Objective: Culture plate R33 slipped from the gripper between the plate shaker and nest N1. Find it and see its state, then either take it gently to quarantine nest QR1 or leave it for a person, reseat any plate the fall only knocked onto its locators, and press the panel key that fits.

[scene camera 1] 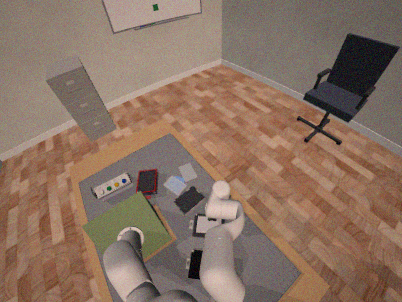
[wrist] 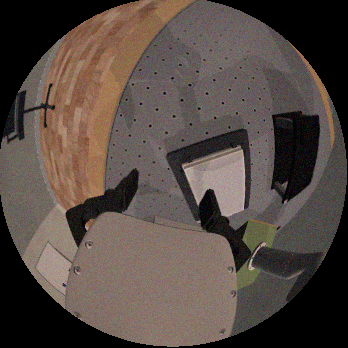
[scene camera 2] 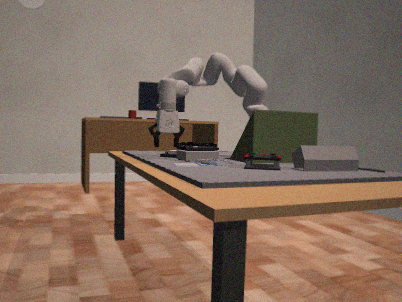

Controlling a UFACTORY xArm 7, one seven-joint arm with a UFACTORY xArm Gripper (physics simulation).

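Seen in the pictures: gripper, fingertip midpoint: (wrist: 170,188) (scene camera 2: 166,147); arm's base at its link origin: (scene camera 1: 130,238) (wrist: 256,255) (scene camera 2: 271,141).
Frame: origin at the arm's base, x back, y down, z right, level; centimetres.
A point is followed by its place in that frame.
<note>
My gripper (scene camera 2: 166,143) {x -44.0, y 3.9, z 14.4 cm} (wrist: 170,188) {x -44.0, y 3.9, z 14.4 cm} is open and empty, pointing down above the mat; the arm hides it in scene camera 1. In the wrist view its right fingertip overlaps a pale plate (scene camera 1: 202,224) {x -33.5, y 5.6, z 13.5 cm} (wrist: 227,175) {x -37.6, y 5.6, z 18.7 cm} in a black nest (wrist: 241,137) {x -38.2, y 7.0, z 24.2 cm}. A bluish flat piece (scene camera 1: 174,184) {x -33.9, y 6.9, z -17.1 cm} and a pale clear one (scene camera 1: 188,172) {x -46.1, y 8.2, z -19.9 cm} lie on the mat beyond the black-topped shaker (scene camera 1: 189,200) {x -35.1, y 2.9, z -0.8 cm} (scene camera 2: 198,153) {x -36.7, y 5.2, z -6.8 cm}. No label is readable, so I cannot tell which is R33. The red-edged nest (scene camera 1: 147,181) (scene camera 2: 262,161) stands near the key panel (scene camera 1: 112,186) {x 0.4, y 1.5, z -36.3 cm} (scene camera 2: 326,159) {x -3.8, y 4.5, z -42.6 cm}.
A black nest or plate (scene camera 1: 195,264) {x -19.8, y 2.9, z 27.1 cm} (wrist: 302,155) {x -27.6, y 2.9, z 29.7 cm} stands beside the pale plate's nest. A green board (scene camera 1: 112,220) {x 2.2, y -9.0, z -8.9 cm} (scene camera 2: 287,136) {x -0.2, y -2.4, z -12.7 cm} stands upright on the table beside the red-edged nest and panel. The table's wooden edge (scene camera 2: 165,182) (wrist: 116,107) runs along the mat.
</note>
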